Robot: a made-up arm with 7 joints.
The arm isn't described. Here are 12 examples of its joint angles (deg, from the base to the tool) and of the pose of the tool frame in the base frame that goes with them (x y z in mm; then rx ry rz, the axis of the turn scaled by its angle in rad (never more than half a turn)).
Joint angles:
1: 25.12 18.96 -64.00 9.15 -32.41 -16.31 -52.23
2: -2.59 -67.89 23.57 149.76 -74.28 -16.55 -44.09
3: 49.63 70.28 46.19 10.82 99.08 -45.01 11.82
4: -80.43 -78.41 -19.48 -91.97 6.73 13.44 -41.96
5: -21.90 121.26 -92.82 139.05 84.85 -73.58 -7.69
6: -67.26 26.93 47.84 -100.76 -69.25 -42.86 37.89
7: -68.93 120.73 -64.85 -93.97 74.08 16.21 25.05
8: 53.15 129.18 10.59 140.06 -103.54 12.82 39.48
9: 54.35 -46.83 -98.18 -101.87 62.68 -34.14 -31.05
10: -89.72 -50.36 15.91 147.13 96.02 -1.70 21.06
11: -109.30 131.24 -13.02 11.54 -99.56 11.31 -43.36
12: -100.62 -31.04 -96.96 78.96 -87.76 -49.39 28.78
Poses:
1: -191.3 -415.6 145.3 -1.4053 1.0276 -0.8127
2: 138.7 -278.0 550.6 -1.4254 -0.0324 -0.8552
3: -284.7 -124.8 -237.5 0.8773 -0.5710 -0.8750
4: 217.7 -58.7 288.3 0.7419 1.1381 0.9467
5: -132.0 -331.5 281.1 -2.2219 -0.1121 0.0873
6: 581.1 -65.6 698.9 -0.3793 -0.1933 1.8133
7: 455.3 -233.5 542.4 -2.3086 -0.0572 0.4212
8: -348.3 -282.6 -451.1 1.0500 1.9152 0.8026
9: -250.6 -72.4 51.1 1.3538 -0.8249 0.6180
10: 615.2 -311.1 669.2 -1.7880 1.5268 0.7866
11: -157.3 -194.4 874.4 -1.4780 0.2261 -2.2956
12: 667.8 -115.5 741.4 -0.9767 1.1855 0.1829
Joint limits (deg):
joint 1: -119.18..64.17
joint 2: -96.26..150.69
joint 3: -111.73..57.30
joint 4: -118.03..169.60
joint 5: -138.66..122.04
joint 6: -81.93..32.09
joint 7: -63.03..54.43
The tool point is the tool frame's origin. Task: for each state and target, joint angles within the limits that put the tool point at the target. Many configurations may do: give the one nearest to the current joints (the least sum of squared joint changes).
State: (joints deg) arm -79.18 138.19 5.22 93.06 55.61 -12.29 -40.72
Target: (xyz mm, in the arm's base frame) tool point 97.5 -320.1 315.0
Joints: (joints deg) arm -73.75 142.13 -6.93 96.90 40.73 -9.64 -37.89
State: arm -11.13 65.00 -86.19 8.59 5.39 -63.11 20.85
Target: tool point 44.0 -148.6 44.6
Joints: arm -33.04 61.45 -100.92 6.18 15.79 -46.64 15.05
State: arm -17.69 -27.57 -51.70 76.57 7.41 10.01 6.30
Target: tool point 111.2 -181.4 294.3
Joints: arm -27.20 -24.03 -53.51 86.08 -7.77 18.68 7.22
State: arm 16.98 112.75 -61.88 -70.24 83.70 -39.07 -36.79
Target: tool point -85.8 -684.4 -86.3
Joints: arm 31.14 107.14 -80.95 -48.57 112.12 -34.46 -41.69
